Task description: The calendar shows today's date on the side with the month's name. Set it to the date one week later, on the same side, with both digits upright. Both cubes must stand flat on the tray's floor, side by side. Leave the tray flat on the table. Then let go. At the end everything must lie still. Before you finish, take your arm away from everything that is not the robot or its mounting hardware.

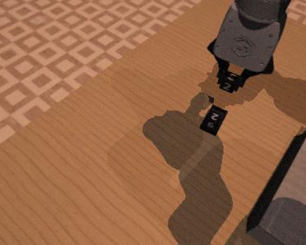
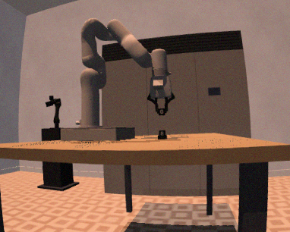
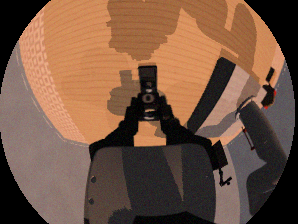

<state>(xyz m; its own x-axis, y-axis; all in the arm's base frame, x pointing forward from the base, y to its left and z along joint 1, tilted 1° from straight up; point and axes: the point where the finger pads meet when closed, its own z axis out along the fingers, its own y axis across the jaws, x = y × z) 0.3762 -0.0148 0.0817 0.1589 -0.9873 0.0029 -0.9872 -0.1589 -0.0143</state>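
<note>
Now: the black digit cube 10 mm behind my hand, 30 mm to the left of it and 120 mm below it. Also, from my hand: black cube (20 mm below).
</note>
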